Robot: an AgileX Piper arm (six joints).
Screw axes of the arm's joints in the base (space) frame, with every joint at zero. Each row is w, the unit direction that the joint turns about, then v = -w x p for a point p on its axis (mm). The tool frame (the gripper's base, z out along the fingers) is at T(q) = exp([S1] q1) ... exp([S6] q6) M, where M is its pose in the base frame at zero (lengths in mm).
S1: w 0 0 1 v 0 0 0
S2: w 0 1 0 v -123 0 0
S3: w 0 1 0 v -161.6 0 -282.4
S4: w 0.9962 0 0.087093 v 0 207.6 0
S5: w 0 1 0 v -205.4 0 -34.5
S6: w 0.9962 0 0.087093 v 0 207.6 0
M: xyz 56.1 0 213.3 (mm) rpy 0 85.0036 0 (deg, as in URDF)
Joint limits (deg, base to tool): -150..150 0..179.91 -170..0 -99.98..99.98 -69.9..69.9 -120..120
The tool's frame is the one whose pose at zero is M.
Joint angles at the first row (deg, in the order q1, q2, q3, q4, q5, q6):
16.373, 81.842, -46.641, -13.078, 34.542, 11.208
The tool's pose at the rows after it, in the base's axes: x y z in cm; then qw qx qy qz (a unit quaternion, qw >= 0):
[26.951 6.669 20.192 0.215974 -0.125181 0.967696 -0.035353]
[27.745 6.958 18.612 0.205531 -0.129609 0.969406 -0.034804]
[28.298 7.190 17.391 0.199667 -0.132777 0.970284 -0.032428]
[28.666 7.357 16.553 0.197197 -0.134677 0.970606 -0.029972]
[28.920 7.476 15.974 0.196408 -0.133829 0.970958 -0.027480]
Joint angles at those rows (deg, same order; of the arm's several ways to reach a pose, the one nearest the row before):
16.422, 86.428, -47.135, -14.534, 32.392, 12.374
16.426, 90.065, -47.294, -14.886, 30.106, 12.641
16.425, 92.780, -47.374, -14.961, 28.074, 12.729
16.426, 94.624, -47.426, -14.989, 26.496, 12.808
16.425, 95.896, -47.466, -15.009, 25.303, 13.117

